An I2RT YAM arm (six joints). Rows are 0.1 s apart.
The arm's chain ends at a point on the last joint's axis. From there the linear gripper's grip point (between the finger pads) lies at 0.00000 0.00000 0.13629 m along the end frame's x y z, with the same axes.
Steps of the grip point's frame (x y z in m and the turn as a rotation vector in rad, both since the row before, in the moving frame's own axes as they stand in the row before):
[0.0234, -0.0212, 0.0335, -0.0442, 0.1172, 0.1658]
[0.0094, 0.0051, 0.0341, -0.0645, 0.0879, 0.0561]
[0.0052, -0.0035, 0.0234, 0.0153, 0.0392, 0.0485]
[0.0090, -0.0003, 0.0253, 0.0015, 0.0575, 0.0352]
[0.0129, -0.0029, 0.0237, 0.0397, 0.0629, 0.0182]
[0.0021, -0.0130, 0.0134, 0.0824, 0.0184, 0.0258]
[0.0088, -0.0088, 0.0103, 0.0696, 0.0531, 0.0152]
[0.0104, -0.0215, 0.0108, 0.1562, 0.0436, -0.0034]
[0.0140, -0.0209, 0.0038, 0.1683, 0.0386, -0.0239]
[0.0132, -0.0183, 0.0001, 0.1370, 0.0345, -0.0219]
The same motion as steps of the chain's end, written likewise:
[0.0080, -0.0285, 0.0346, -0.0442, 0.1172, 0.1658]
[-0.0023, -0.0040, 0.0349, -0.0645, 0.0879, 0.0561]
[-0.0002, -0.0015, 0.0235, 0.0153, 0.0392, 0.0485]
[0.0012, -0.0002, 0.0255, 0.0015, 0.0575, 0.0352]
[0.0043, 0.0024, 0.0241, 0.0397, 0.0629, 0.0182]
[-0.0005, -0.0018, 0.0139, 0.0824, 0.0184, 0.0258]
[0.0015, 0.0006, 0.0108, 0.0696, 0.0531, 0.0152]
[0.0045, -0.0003, 0.0126, 0.1562, 0.0436, -0.0034]
[0.0090, 0.0020, 0.0058, 0.1683, 0.0386, -0.0239]
[0.0087, 0.0004, 0.0015, 0.1370, 0.0345, -0.0219]

